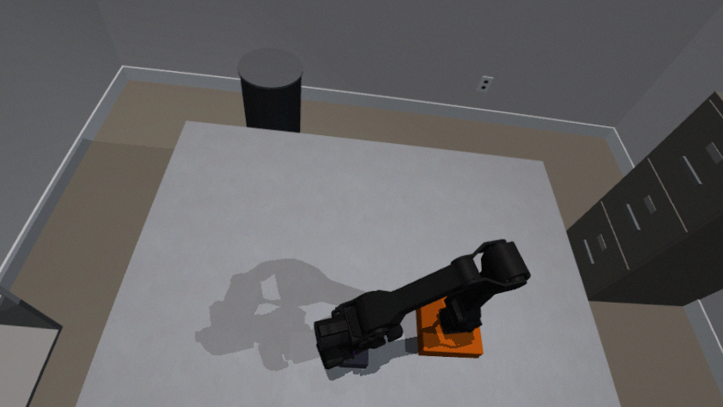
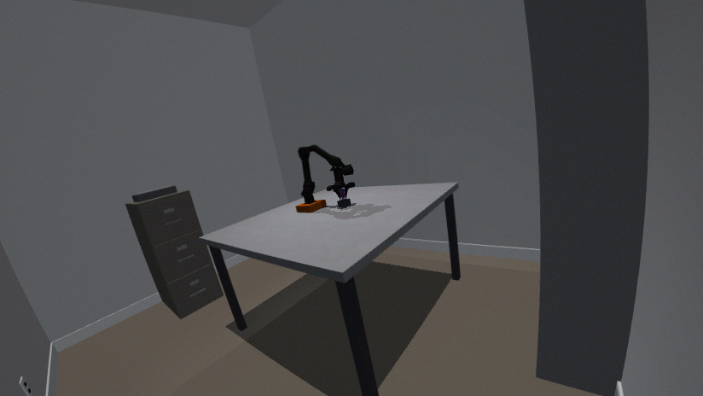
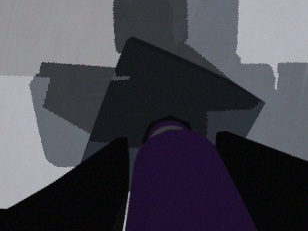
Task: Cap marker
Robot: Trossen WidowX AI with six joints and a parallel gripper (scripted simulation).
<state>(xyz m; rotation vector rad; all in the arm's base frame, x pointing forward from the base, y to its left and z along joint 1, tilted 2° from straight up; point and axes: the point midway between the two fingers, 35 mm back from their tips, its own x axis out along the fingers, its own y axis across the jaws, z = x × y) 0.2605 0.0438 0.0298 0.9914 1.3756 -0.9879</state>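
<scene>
My gripper tip is 40 mm below the purple cap.
</scene>
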